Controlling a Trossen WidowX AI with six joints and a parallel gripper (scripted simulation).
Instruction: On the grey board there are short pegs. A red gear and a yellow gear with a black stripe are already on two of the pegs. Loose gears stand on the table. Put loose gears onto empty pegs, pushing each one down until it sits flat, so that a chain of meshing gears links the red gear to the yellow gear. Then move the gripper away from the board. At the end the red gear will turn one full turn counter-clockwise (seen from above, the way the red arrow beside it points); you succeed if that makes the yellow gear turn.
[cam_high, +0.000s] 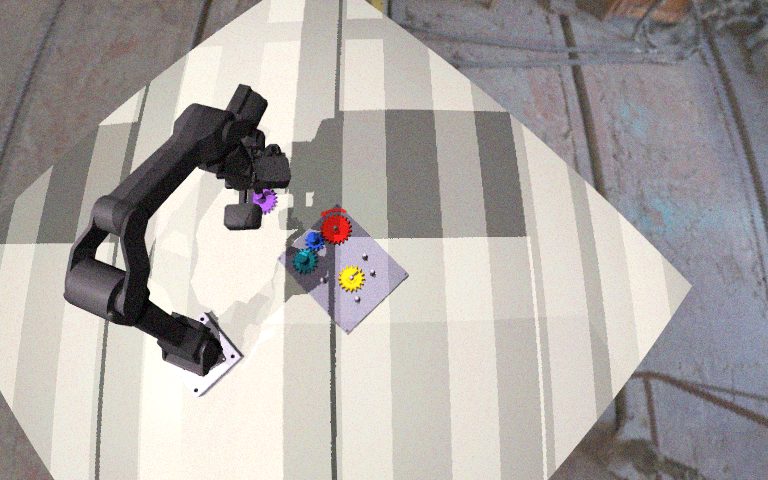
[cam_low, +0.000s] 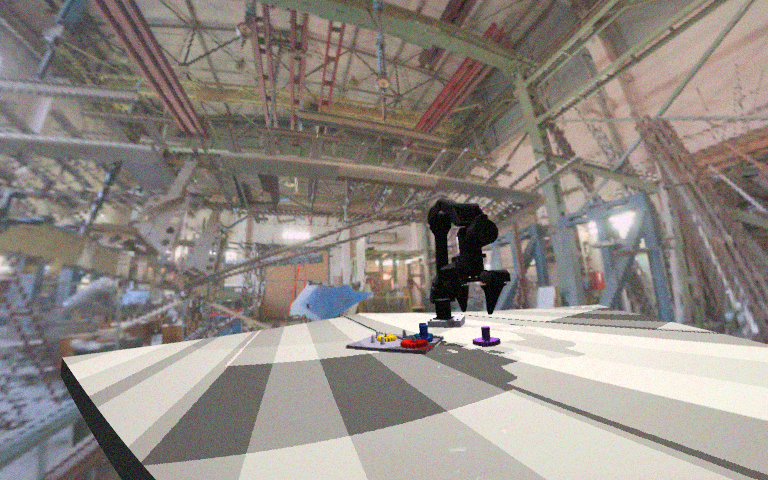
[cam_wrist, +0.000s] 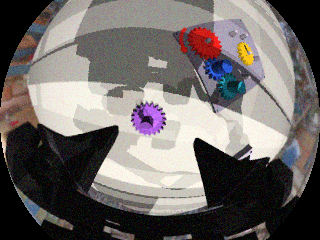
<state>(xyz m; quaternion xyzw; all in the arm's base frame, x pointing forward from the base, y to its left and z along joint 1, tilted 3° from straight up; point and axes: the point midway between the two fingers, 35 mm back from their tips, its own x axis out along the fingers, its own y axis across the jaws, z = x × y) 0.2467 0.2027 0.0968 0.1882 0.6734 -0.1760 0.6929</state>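
The purple gear is 60 mm below my gripper tip and 20 mm to the left of it. The rest, counted from my gripper tip: teal gear: 150 mm to the right, 50 mm below, 10 mm ahead; then red gear: 120 mm to the right, 100 mm ahead, 60 mm below; then blue gear: 120 mm to the right, 50 mm below, 50 mm ahead.
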